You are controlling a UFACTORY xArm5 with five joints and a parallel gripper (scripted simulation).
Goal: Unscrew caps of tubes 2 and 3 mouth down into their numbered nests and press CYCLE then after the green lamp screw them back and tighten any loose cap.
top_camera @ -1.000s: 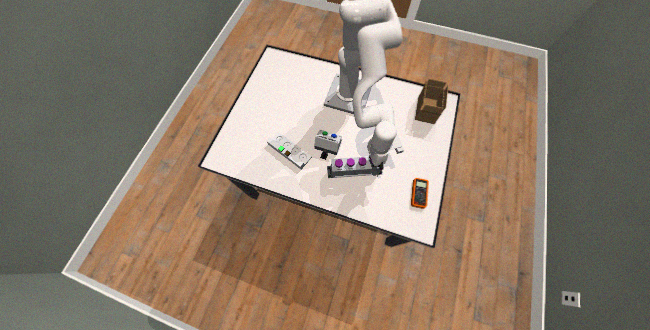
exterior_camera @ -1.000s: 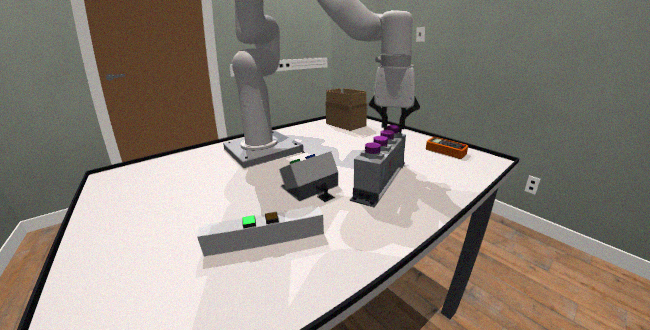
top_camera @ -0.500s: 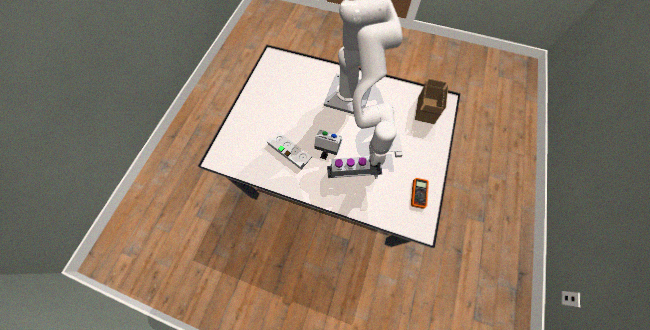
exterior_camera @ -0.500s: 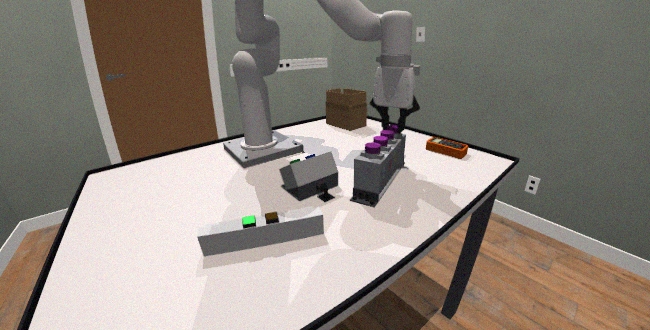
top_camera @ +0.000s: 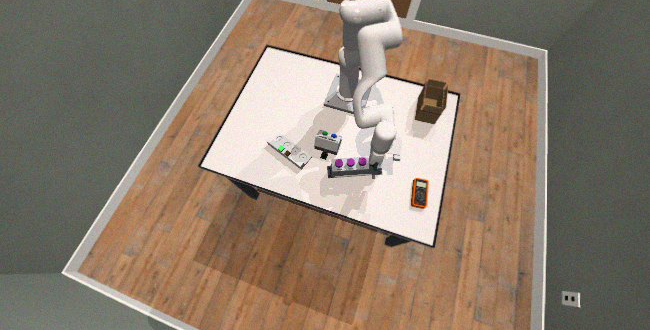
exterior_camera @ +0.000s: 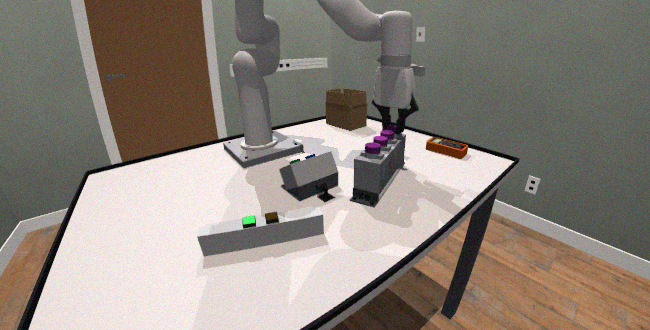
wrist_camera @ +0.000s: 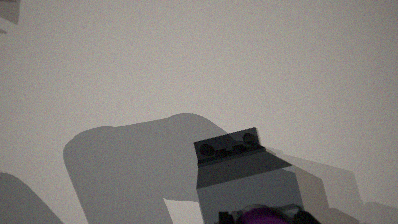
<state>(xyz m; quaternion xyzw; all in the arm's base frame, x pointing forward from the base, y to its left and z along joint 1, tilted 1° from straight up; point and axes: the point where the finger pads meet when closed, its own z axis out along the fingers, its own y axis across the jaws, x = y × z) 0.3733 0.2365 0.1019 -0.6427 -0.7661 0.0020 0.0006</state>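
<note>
My gripper is now 50 mm to the left of the purple cap, 20 mm short of it and 10 mm above it. Also, from my hand: key housing 240 mm to the right, 70 mm below, 60 mm behind; then blue key 210 mm to the right, 80 mm behind, 60 mm below; then grey decapping station 130 mm below, 70 mm to the right, 30 mm ahead.
</note>
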